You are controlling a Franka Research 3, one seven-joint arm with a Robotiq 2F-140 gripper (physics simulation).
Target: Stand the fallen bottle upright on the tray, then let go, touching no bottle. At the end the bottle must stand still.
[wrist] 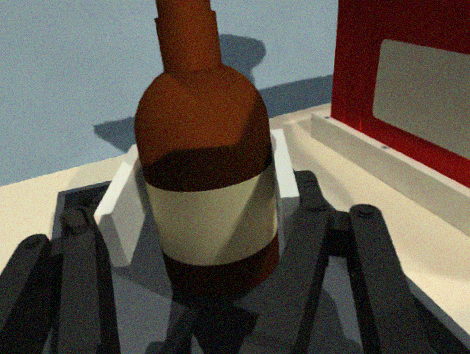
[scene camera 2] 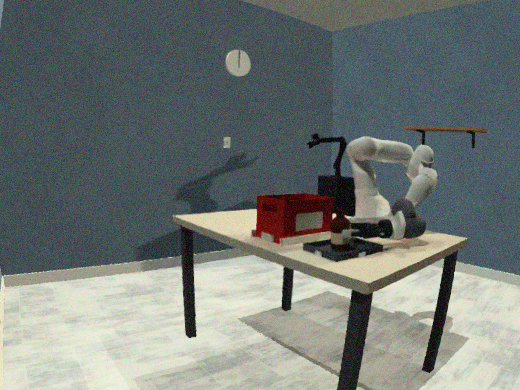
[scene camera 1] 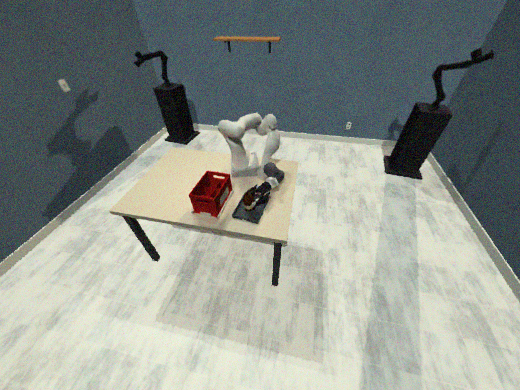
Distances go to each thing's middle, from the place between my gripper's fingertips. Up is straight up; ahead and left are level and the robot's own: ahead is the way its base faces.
Now: hand 1 cm past the brown bottle (wrist: 201, 128) and 1 cm below it.
